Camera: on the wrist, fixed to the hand. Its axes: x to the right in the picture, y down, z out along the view.
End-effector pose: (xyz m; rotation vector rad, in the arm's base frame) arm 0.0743 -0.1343 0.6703 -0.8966 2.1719 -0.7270
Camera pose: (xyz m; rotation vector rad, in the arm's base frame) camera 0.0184 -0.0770 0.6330 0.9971 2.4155 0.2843
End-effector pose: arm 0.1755 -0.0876 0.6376 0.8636 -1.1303 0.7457
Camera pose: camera 0.1194 -0.0203 0.6484 -0.6249 -1.4288 1.8561
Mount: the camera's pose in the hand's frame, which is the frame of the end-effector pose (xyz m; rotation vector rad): 0.0004 0.0823 -0.0320 -0.2813 0.3436 1.6150
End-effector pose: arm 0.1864 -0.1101 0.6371 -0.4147 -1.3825 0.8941
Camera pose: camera 0.1923 -0.0510 0.5717 -1.9353 -0.6229 1.7440
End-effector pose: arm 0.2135 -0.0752 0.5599 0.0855 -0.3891 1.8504
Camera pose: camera 0.1404 -0.0865 0.5116 0.8311 0.4252 -2.6893
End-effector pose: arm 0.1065 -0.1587 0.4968 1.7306 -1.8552 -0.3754
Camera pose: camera 0.0577 -0.1434 0.5688 -0.1903 -2.1171 0.2978
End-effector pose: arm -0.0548 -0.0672 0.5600 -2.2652 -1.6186 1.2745
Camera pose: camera 0.0278 -0.0908 0.5396 2.5206 -0.3485 -0.3436
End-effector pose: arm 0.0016 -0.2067 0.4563 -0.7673 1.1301 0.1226
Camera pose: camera -0.0604 -0.1651 0.4091 0.0813 1.8460 1.5603
